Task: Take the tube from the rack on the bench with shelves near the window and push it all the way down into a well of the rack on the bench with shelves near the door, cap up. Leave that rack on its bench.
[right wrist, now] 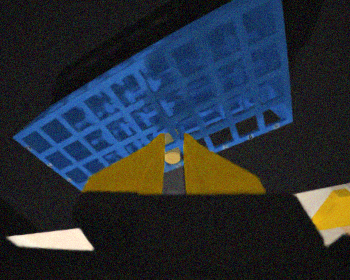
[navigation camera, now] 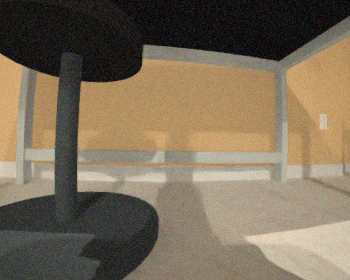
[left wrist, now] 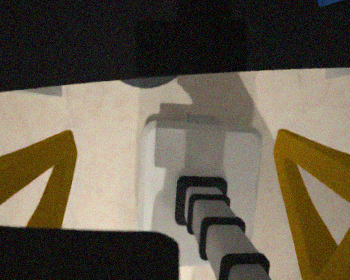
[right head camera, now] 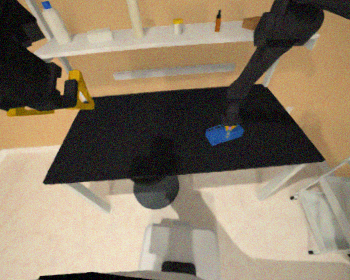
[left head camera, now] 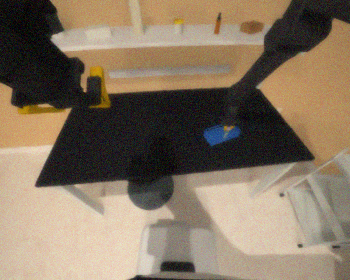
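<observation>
You've got the left gripper at [left head camera: 86,106], and the left gripper also shows in the left wrist view [left wrist: 175,141] and in the right head camera view [right head camera: 73,108]. There's the right gripper [right wrist: 174,140] as well, with a tube with purple cap [right wrist: 173,182] and a blue tube rack [right wrist: 218,65] in the scene too. In the navigation camera view the tube with purple cap is out of frame, and in the left wrist view the tube with purple cap is out of frame as well.
</observation>
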